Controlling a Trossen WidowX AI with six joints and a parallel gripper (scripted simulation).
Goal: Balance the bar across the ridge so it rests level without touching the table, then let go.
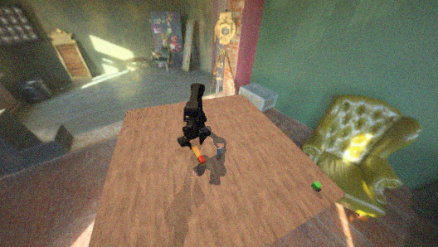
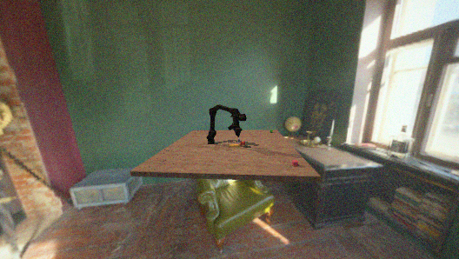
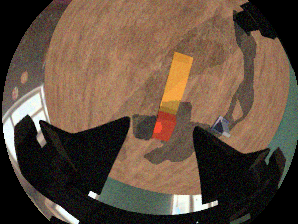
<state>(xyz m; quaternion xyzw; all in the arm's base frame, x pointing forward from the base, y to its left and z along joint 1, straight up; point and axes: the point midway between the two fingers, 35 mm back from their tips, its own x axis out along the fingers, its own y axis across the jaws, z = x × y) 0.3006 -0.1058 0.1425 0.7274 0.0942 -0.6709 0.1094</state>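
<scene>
My gripper tip is now 20 mm short of the bar, 20 mm to the right of it and 90 mm above it. Also, from my gripper tip: small green cube 440 mm ahead, 610 mm to the left, 90 mm below; small red cube 440 mm ahead, 390 mm to the right, 90 mm below.
</scene>
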